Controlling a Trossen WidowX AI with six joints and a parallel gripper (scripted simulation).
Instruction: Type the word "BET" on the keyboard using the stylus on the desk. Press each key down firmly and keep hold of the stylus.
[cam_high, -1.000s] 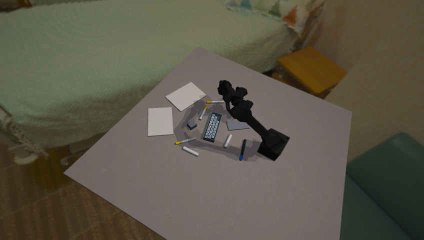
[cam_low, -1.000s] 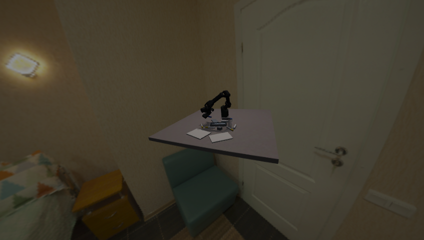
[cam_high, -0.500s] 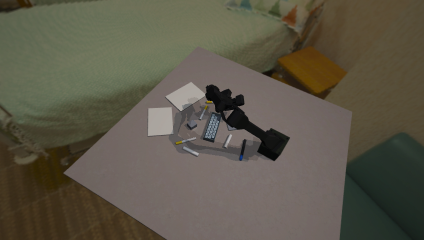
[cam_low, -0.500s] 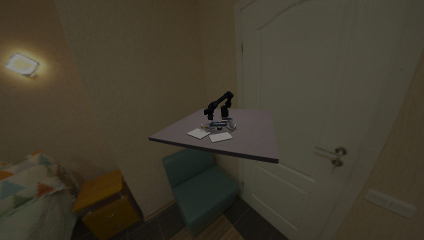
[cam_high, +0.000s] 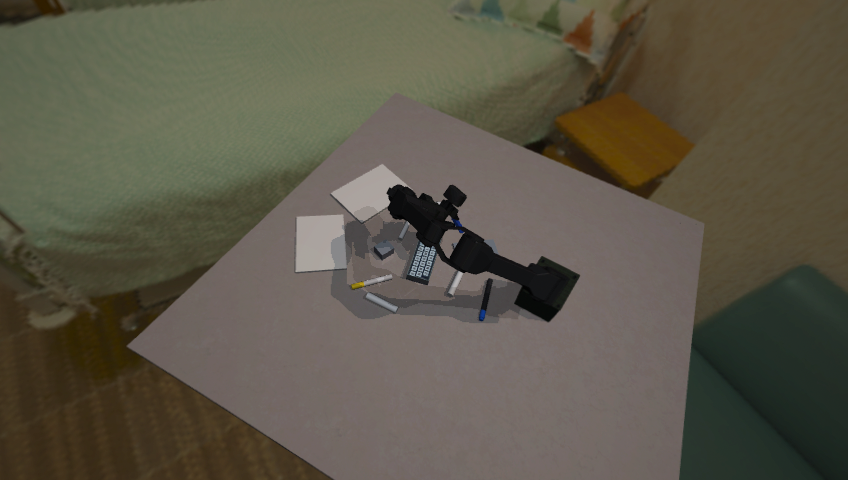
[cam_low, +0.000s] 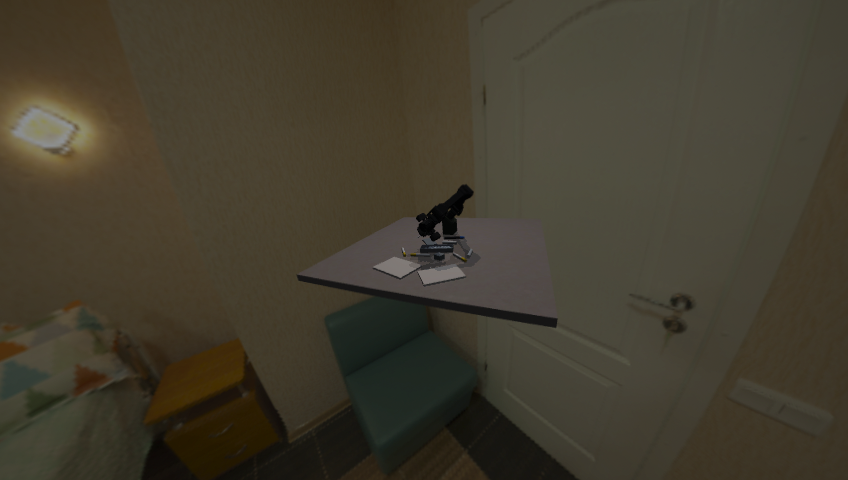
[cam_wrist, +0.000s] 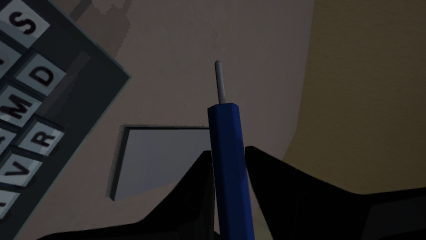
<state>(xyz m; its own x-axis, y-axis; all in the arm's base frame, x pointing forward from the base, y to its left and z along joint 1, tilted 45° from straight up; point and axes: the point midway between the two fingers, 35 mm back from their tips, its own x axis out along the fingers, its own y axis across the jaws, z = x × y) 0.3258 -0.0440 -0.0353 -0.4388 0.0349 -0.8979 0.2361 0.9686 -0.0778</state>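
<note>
Right now my gripper tip is 10 mm short of the blue stylus, 10 mm to the left of it and 10 mm above it. From my gripper tip the other things lie so: T key 60 mm ahead, 110 mm to the left, 80 mm below; then grey card 90 mm behind, 90 mm below; then E key 50 mm ahead, 180 mm to the left, 80 mm below.
</note>
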